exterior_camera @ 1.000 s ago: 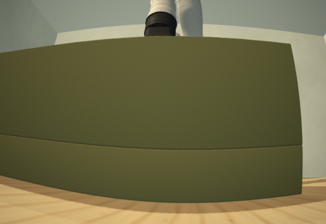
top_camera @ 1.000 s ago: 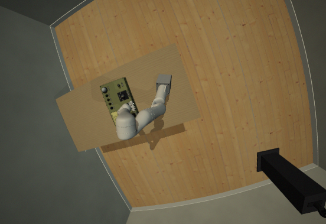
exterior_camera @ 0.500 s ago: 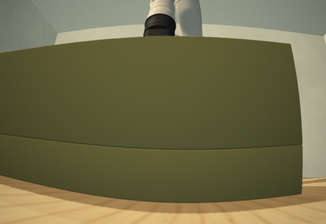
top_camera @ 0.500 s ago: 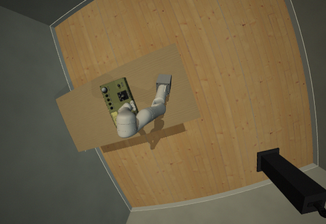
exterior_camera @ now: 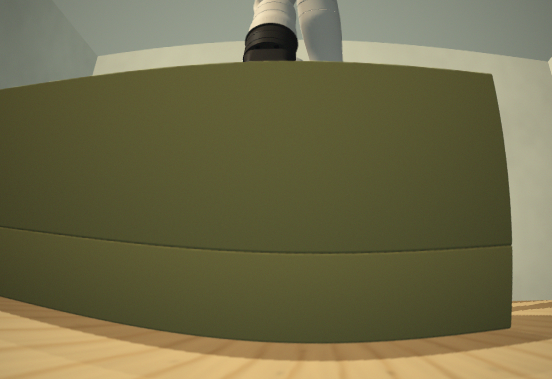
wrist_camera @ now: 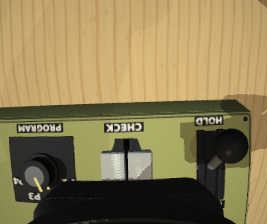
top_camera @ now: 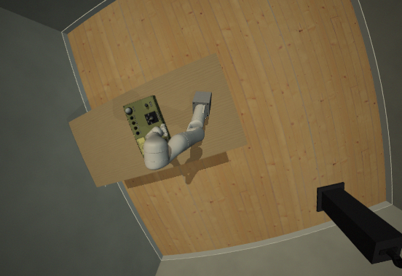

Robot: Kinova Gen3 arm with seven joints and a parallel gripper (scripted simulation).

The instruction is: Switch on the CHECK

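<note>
My gripper is now 13 cm above the check toggle, 10 cm short of it and 1 cm to the right of it. From my hand the other things lie so: black ball lever (13 cm to the left, 11 cm below, 6 cm ahead); then mode push button (23 cm to the right, 13 cm ahead, 12 cm below); then olive console (14 cm below, 14 cm ahead, 4 cm to the right).
</note>
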